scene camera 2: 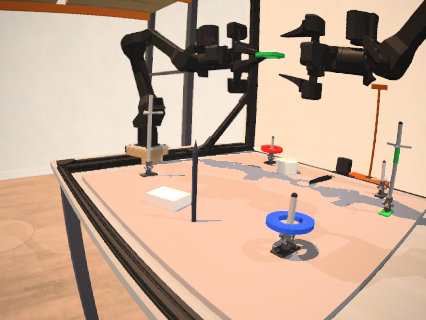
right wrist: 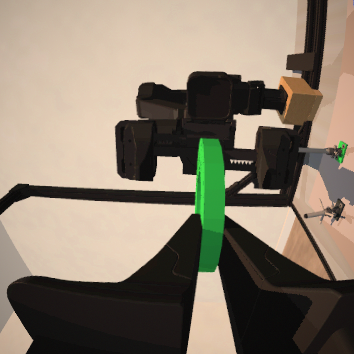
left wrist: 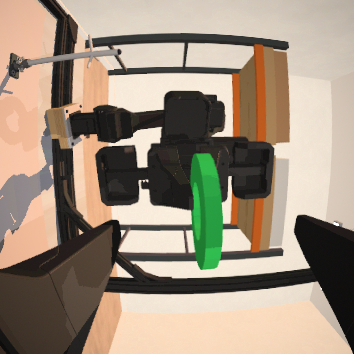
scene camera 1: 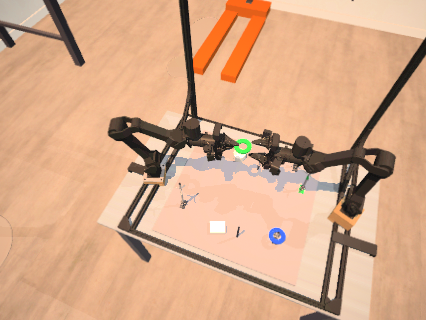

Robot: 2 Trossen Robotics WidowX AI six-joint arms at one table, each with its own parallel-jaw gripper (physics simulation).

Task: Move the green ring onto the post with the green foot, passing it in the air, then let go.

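Where they show: left gripper, fingertip midpoint: (scene camera 2: pixel 280 55) (right wrist: pixel 204 177) (left wrist: pixel 209 227) (scene camera 1: pixel 249 148); right gripper, fingertip midpoint: (scene camera 2: pixel 265 55) (right wrist: pixel 206 222) (left wrist: pixel 198 203) (scene camera 1: pixel 239 145); left arm's base, origin of the base link: (right wrist: pixel 281 99) (scene camera 1: pixel 349 210); right arm's base, origin of the base link: (left wrist: pixel 75 123) (scene camera 1: pixel 154 172).
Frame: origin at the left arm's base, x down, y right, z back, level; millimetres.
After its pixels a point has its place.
The green ring (scene camera 1: pixel 249 146) @(y -178, x -242, z -450 mm) (scene camera 2: pixel 270 57) @(y -183, x -232, z -490 mm) (left wrist: pixel 213 215) @(y -186, x -236, z -439 mm) (right wrist: pixel 214 200) @(y -222, x -233, z -491 mm) is level in the air, high above the back of the table. My right gripper (scene camera 1: pixel 237 145) @(y -198, x -235, z -487 mm) (scene camera 2: pixel 255 56) @(y -198, x -235, z -487 mm) (right wrist: pixel 206 222) @(y -198, x -235, z -487 mm) is shut on the ring's near edge. My left gripper (scene camera 1: pixel 252 149) @(y -181, x -235, z -446 mm) (scene camera 2: pixel 281 55) @(y -181, x -235, z -446 mm) (left wrist: pixel 209 227) @(y -181, x -235, z -446 mm) is open and faces the ring from the other side, its fingers wide apart and clear of it. The post with the green foot (scene camera 1: pixel 305 183) @(y -14, x 4, z -217 mm) (scene camera 2: pixel 393 175) @(y -13, x -8, z -218 mm) (right wrist: pixel 315 150) @(y -12, x 8, z -225 mm) stands on the table, at the right in both scene views, with a crossbar and a green band.
A blue ring (scene camera 1: pixel 283 236) @(y -282, x 25, z -147 mm) (scene camera 2: pixel 290 230) @(y -314, x 27, z -140 mm) is around a front post. A red ring (scene camera 2: pixel 271 152) @(y -85, x 34, z -641 mm) is around a back post, near a white cylinder (scene camera 2: pixel 287 166) @(y -84, x 53, z -541 mm). A white box (scene camera 1: pixel 217 227) @(y -435, x 57, z -390 mm) (scene camera 2: pixel 168 198) @(y -436, x 57, z -365 mm), an upright black rod (scene camera 2: pixel 194 185) @(y -403, x 11, z -297 mm) and a tall post (scene camera 2: pixel 150 125) @(y -451, x -52, z -585 mm) stand farther left.
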